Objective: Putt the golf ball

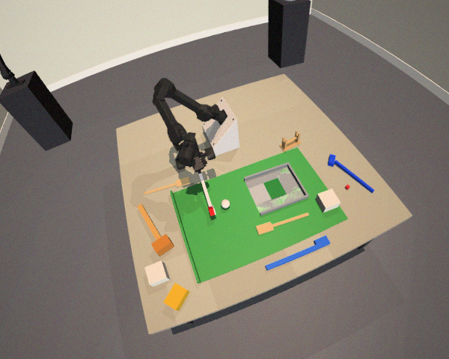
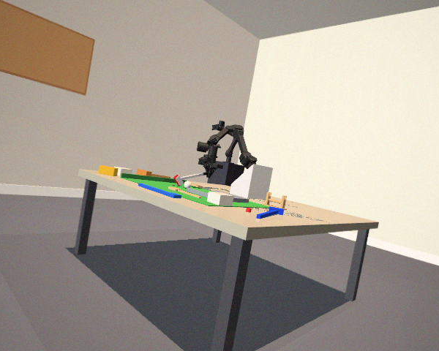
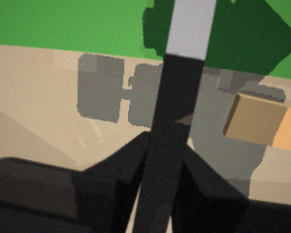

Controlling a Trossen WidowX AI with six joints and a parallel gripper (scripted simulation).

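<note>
Now: gripper tip 120 mm short of the red putter and 10 mm above it. From my gripper tip the other things lie so: small wooden rack: 10 mm behind, 530 mm to the left, 40 mm below; then white golf ball: 210 mm ahead, 60 mm to the left, 50 mm below; then green mat: 270 mm ahead, 190 mm to the left, 70 mm below.
</note>
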